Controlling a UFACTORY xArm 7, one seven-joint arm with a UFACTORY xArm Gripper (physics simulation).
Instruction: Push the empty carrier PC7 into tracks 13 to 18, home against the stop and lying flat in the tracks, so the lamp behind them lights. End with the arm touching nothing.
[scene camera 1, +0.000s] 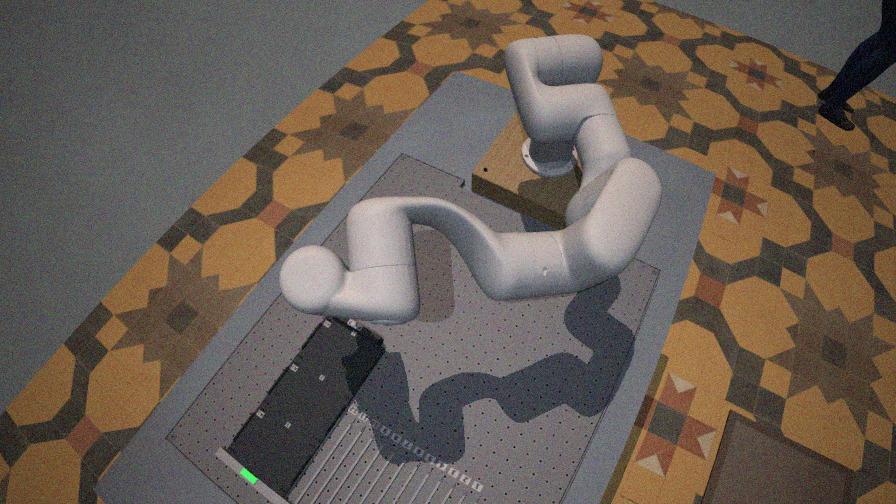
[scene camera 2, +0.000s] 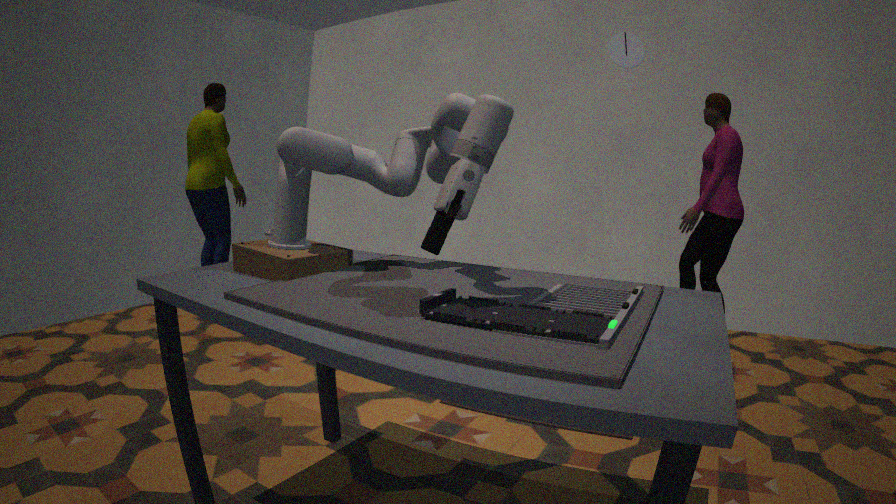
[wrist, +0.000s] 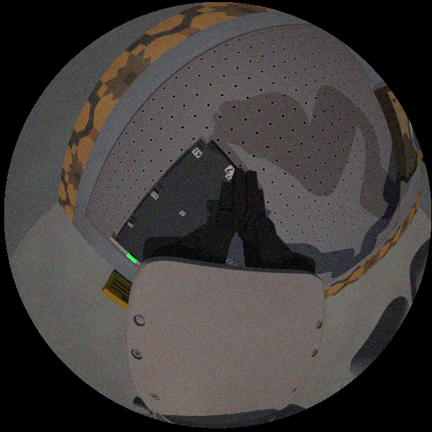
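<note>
The black carrier PC7 (scene camera 1: 307, 394) (scene camera 2: 520, 316) (wrist: 175, 205) lies flat in the tracks at one side of the perforated board, its far end against the pale stop bar (scene camera 1: 225, 457) (scene camera 2: 606, 341) (wrist: 119, 246). The lamp (scene camera 1: 248, 475) (scene camera 2: 612, 324) (wrist: 131, 258) on the bar behind it glows green. My gripper (scene camera 2: 431, 249) (wrist: 240, 181) is shut and empty. In the second scene view its fingertips hang in the air above the board, clear of the carrier's raised near end. In the first scene view the arm hides the gripper.
Bare track ribs (scene camera 1: 350, 460) (scene camera 2: 588, 297) run beside the carrier, with a row of number labels (scene camera 1: 413, 445) at their mouths. The arm's base stands on a wooden block (scene camera 1: 501, 169) (scene camera 2: 263, 260). Two people (scene camera 2: 213, 150) (scene camera 2: 723, 169) stand beyond the table.
</note>
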